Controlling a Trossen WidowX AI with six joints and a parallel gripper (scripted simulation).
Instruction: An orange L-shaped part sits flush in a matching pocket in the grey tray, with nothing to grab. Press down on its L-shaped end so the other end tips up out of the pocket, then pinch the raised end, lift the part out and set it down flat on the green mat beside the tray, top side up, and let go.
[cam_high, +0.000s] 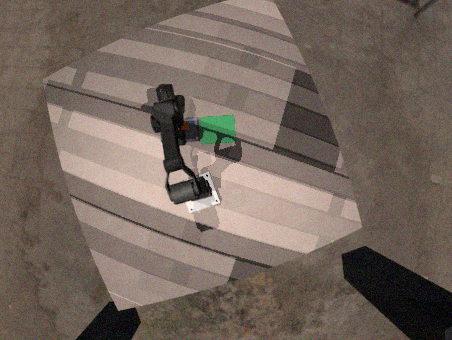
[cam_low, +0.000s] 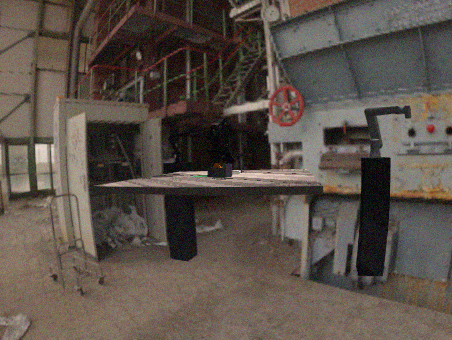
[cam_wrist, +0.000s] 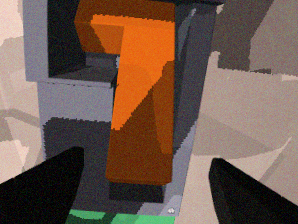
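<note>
My gripper tip is 6 cm above the orange L-shaped part, 4 cm to the right of it and 1 cm past it.
</note>
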